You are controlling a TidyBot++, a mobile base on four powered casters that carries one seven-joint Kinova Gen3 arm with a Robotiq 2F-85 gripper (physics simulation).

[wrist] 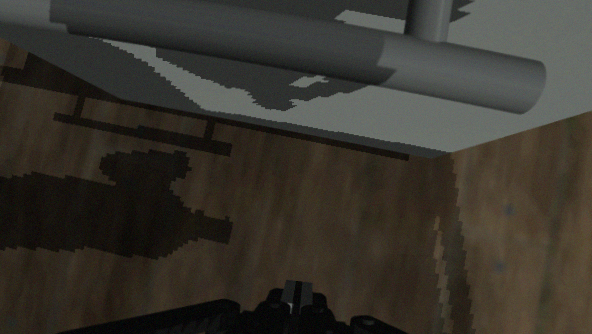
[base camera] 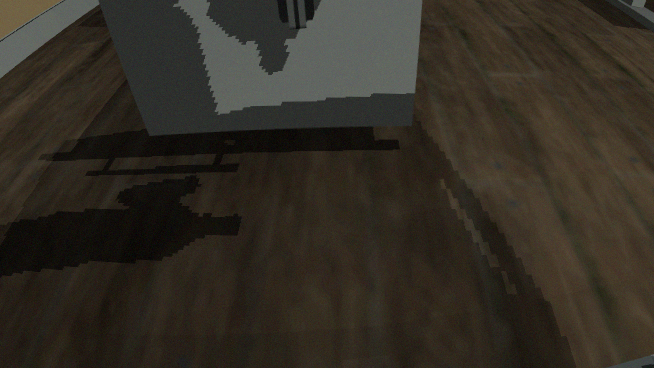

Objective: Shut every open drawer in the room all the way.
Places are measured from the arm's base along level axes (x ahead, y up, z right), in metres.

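Where they show: gripper, fingertip midpoint: (wrist: 297, 300) (base camera: 298, 25).
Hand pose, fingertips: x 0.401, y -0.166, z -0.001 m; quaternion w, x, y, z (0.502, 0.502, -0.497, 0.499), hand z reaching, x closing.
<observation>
After its pixels a point has its place.
A light grey cabinet front (base camera: 350, 65) @(y -0.265, x 0.519, z 0.053 m) (wrist: 425, 115) @(y -0.207, x 0.517, z 0.072 m) stands ahead of me, at the top of both views, partly in shadow. A thick grey bar handle (wrist: 465, 75) @(y -0.068, x 0.486, z 0.032 m) runs across the top of the wrist view, on a post fixed to the front. My gripper (base camera: 297, 25) @(y -0.166, x 0.401, z -0.001 m) (wrist: 297, 300) @(y -0.166, x 0.401, z -0.001 m) is shut and empty. In the base camera view its fingertips hang in front of the grey face; in the wrist view they are at the bottom, apart from the handle. How far a drawer stands out cannot be told from these views.
Brown wood floor (base camera: 320, 240) @(y -0.396, x 0.366, z 0.001 m) (wrist: 350, 210) @(y -0.396, x 0.442, z 0.053 m) lies before the cabinet, with shadows of the arm and a handle on it. A pale baseboard (base camera: 40, 37) @(y -0.371, x 1.233, z -0.881 m) runs at the upper left. A white-grey edge (base camera: 632, 12) @(y -0.380, x 1.105, z 1.039 m) shows at the upper right.
</observation>
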